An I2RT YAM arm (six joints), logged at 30 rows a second.
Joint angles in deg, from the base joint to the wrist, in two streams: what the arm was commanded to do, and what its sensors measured. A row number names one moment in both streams.
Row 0, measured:
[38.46, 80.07, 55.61, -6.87, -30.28, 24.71]
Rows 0 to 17, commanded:
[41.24, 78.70, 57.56, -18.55, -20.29, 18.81]
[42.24, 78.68, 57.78, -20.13, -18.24, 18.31]
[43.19, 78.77, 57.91, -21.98, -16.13, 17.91]
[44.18, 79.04, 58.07, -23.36, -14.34, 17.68]
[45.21, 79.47, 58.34, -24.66, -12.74, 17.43]
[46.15, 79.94, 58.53, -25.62, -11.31, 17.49]
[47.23, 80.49, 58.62, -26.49, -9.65, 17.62]
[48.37, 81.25, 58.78, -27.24, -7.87, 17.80]
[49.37, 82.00, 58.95, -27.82, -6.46, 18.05]
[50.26, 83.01, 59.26, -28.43, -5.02, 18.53]
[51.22, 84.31, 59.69, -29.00, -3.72, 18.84]
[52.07, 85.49, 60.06, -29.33, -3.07, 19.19]
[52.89, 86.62, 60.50, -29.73, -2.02, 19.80]
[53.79, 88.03, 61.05, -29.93, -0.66, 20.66]
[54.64, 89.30, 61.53, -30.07, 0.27, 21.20]
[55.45, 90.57, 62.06, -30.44, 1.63, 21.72]
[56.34, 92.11, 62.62, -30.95, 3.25, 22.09]
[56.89, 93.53, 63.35, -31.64, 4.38, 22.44]
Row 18, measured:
[55.42, 91.39, 61.25, -28.42, -2.04, 20.60]
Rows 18 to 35, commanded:
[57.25, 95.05, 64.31, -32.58, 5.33, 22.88]
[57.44, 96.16, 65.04, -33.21, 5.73, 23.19]
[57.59, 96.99, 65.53, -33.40, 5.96, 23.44]
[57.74, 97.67, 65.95, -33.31, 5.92, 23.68]
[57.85, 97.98, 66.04, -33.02, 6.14, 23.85]
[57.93, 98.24, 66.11, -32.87, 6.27, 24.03]
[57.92, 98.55, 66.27, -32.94, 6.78, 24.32]
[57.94, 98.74, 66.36, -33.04, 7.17, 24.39]
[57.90, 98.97, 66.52, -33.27, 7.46, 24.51]
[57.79, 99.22, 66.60, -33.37, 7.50, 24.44]
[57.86, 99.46, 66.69, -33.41, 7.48, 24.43]
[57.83, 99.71, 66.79, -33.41, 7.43, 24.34]
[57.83, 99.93, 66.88, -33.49, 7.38, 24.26]
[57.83, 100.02, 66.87, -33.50, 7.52, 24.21]
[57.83, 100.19, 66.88, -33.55, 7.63, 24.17]
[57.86, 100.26, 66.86, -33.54, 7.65, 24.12]
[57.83, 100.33, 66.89, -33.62, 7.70, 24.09]
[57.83, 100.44, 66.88, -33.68, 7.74, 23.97]
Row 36, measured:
[57.74, 100.03, 65.89, -32.12, 6.11, 23.20]
